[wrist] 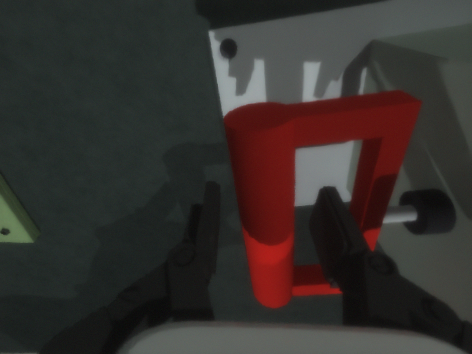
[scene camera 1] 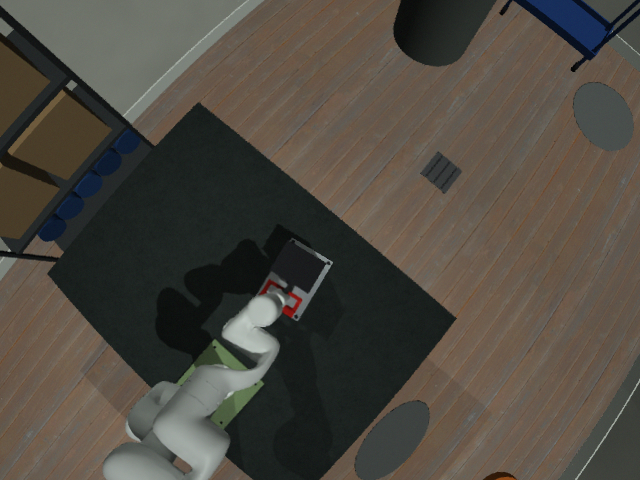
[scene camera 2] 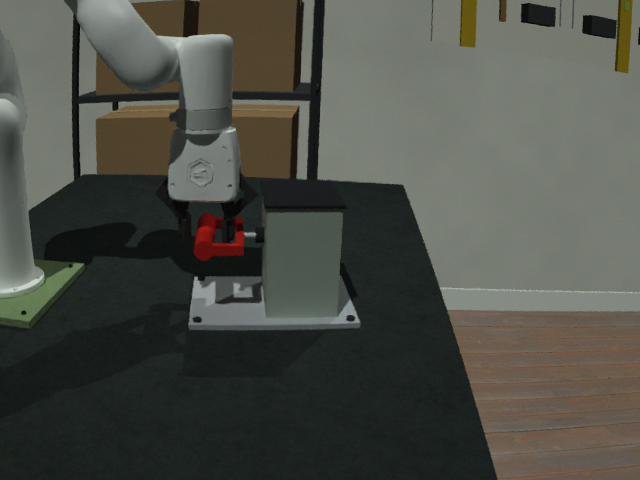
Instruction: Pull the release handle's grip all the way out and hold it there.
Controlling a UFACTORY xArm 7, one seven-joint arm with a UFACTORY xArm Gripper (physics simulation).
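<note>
The red release handle's grip bar [scene camera 2: 204,238] [wrist: 264,185] is an upright-facing red cylinder on a red rectangular frame [scene camera 1: 291,311]. A short light rod [scene camera 2: 249,235] [wrist: 400,214] joins the frame to a black collar [scene camera 2: 260,235] [wrist: 429,211] on the pale housing [scene camera 2: 302,263] with a black top. My gripper [scene camera 2: 206,234] [wrist: 267,203] is partly open and straddles the grip bar. One finger is outside the bar, the other is inside the frame's opening. In the wrist view gaps show on both sides of the bar. The gripper hides part of the handle in scene camera 1.
The housing stands on a white base plate [scene camera 1: 309,295] [scene camera 2: 227,319] with dark bolts, on the dark mat [scene camera 1: 206,170] [scene camera 2: 361,403]. The arm's green mounting plate [scene camera 1: 235,405] [scene camera 2: 51,294] [wrist: 15,220] is behind the gripper. A shelf rack [scene camera 2: 316,103] with cardboard boxes [scene camera 2: 134,147] stands beyond.
</note>
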